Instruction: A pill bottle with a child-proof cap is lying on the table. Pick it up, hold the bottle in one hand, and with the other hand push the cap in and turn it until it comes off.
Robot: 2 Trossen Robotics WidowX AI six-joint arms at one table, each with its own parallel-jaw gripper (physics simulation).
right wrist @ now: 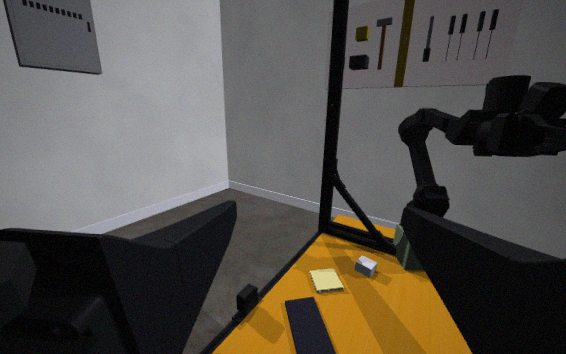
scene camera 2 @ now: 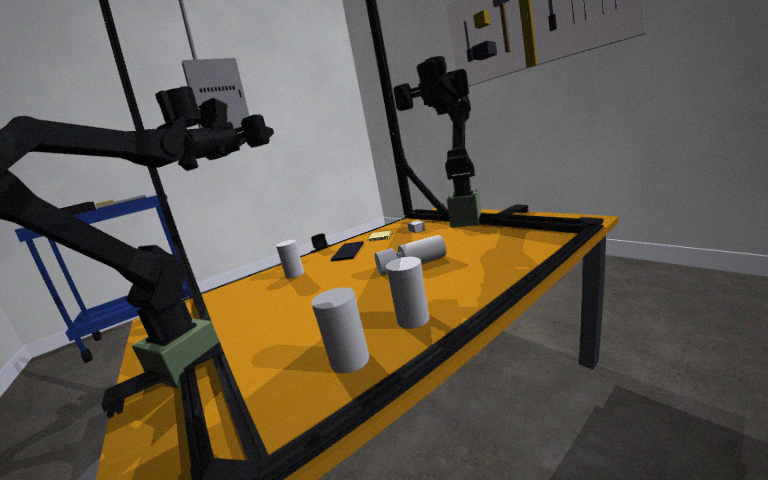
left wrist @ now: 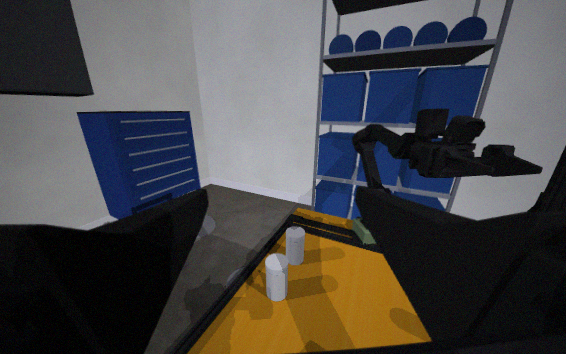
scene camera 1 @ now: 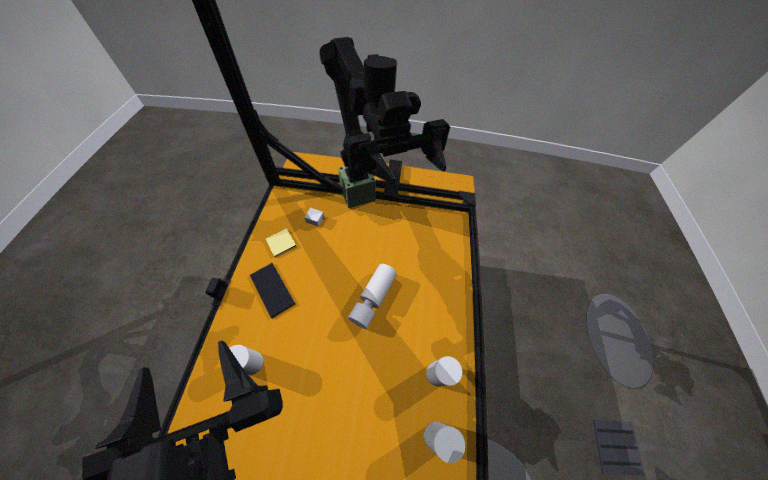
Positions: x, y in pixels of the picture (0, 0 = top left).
My right gripper shows in the right wrist view, in scene camera 2 (259, 135), in the left wrist view (517, 171) and in scene camera 1. A white pill bottle shows in scene camera 2 and in scene camera 1; in the right wrist view it is out of frame, in the left wrist view it is out of frame. One and the same spot on my right gripper: (right wrist: 87, 286) is (scene camera 1: 124, 439). One and the same spot on the white pill bottle: (scene camera 1: 375, 291) is (scene camera 2: 410, 243).
